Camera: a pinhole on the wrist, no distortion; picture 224 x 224 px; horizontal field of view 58.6 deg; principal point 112.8 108.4 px. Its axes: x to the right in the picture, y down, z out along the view. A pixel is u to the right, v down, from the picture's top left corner.
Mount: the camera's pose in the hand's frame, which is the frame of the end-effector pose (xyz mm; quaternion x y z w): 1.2 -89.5 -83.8 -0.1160 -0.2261 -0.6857 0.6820
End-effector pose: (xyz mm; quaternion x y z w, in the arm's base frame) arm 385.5 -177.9 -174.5 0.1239 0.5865 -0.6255 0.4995
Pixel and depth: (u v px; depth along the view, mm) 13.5 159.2 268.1
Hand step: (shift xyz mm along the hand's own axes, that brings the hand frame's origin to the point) 34.3 156.1 97.7
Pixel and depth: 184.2 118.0 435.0
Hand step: -49.7 -22.5 370.9
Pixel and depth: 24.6 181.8 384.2
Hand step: 90.7 245.0 192.8
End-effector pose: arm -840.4 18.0 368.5 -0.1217 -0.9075 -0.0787 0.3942
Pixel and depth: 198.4 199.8 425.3
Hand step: 122.3 -45.0 401.4
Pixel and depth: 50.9 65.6 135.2
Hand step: -45.8 9.9 9.9
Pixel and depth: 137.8 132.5 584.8
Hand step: -19.5 122.0 470.4
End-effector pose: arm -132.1 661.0 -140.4 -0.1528 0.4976 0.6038 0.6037
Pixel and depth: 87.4 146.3 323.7
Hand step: 15.3 100.5 188.2
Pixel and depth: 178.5 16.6 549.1
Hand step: -338.0 -0.2 440.5
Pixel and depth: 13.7 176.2 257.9
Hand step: 54.7 147.2 94.2
